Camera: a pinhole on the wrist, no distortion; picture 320 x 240 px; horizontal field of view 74.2 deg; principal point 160.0 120.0 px. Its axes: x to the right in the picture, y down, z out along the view. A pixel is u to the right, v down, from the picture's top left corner.
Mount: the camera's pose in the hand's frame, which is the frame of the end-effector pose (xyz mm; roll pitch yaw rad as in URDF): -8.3 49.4 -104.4 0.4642 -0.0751 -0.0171
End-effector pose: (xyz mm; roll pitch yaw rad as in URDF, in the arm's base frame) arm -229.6 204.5 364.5 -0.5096 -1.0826 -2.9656
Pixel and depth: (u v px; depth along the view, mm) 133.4 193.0 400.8
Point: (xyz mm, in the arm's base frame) 76.4 109.3 412.6
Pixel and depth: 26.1 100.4 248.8
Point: -42.8 261.1 259.7
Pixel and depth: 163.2 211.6 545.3
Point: 198.6 23.8 520.5
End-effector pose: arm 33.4 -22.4 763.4 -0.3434 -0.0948 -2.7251
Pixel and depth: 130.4 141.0 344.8
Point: 129.8 16.5 981.3
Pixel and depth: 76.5 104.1 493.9
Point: 246.5 166.6 1093.9
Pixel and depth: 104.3 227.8 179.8
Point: 136.2 -64.7 826.8
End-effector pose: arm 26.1 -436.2 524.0 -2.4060 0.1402 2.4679
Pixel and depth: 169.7 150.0 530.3
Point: -155.4 -752.4 311.1
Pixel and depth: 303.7 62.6 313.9
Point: -258.3 -502.8 499.2
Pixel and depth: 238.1 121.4 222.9
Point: -79.1 -486.7 475.1
